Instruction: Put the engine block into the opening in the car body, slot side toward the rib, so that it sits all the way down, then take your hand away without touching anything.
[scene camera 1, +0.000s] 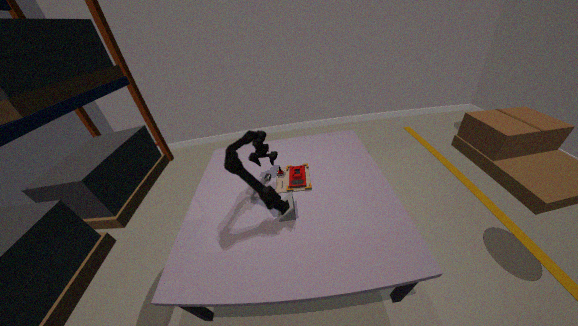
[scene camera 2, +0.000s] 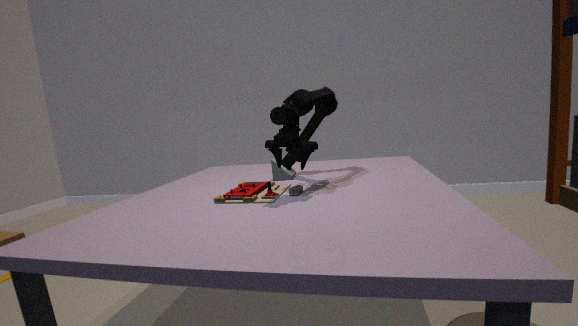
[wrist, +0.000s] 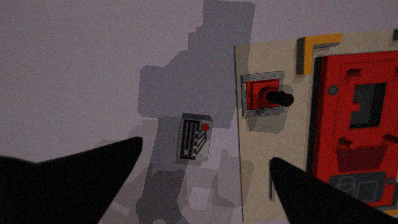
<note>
My gripper (scene camera 2: 290, 169) is open and holds nothing. Also in view: a red car body (wrist: 347, 94) and an engine block (wrist: 195, 132).
My gripper is seen too in the wrist view (wrist: 206, 153).
</note>
